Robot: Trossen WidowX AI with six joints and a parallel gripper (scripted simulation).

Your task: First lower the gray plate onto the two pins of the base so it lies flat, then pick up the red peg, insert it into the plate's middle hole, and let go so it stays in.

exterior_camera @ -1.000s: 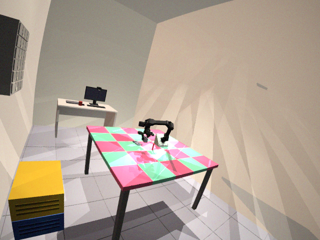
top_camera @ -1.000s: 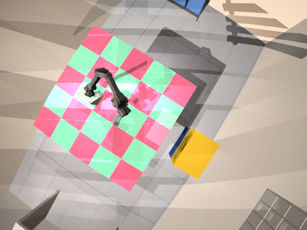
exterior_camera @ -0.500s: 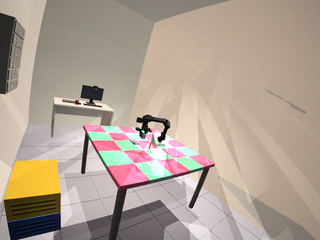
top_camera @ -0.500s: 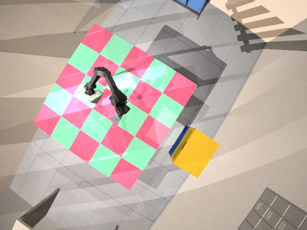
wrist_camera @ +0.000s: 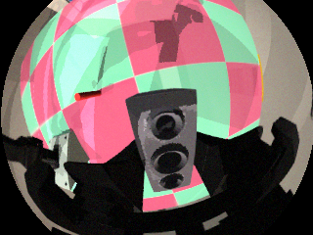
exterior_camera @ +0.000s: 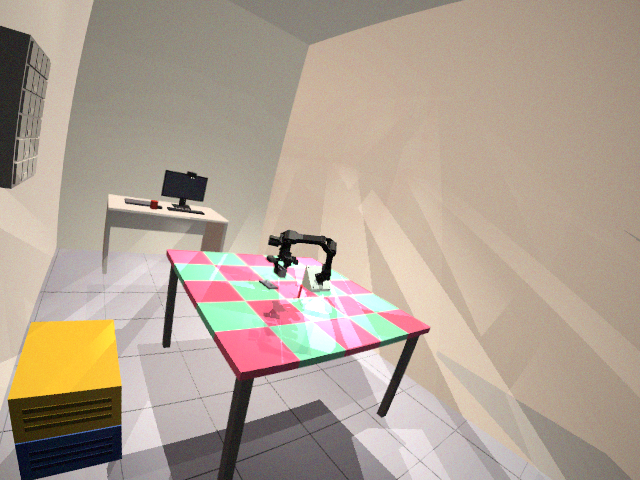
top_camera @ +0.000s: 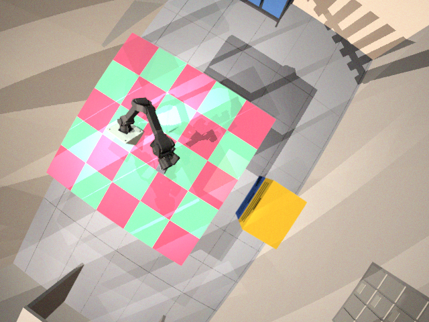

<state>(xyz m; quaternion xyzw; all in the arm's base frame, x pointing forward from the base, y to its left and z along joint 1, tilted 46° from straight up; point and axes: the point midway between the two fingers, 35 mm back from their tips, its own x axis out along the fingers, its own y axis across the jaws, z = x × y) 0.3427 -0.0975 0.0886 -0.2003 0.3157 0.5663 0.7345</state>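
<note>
Right now my gripper tip is 3 cm past the dark base, 11 cm to the left of it and 11 cm above it. From my gripper tip the other things lie so: gray plate: 3 cm above; red peg: 11 cm behind, 9 cm to the left, 8 cm below.
</note>
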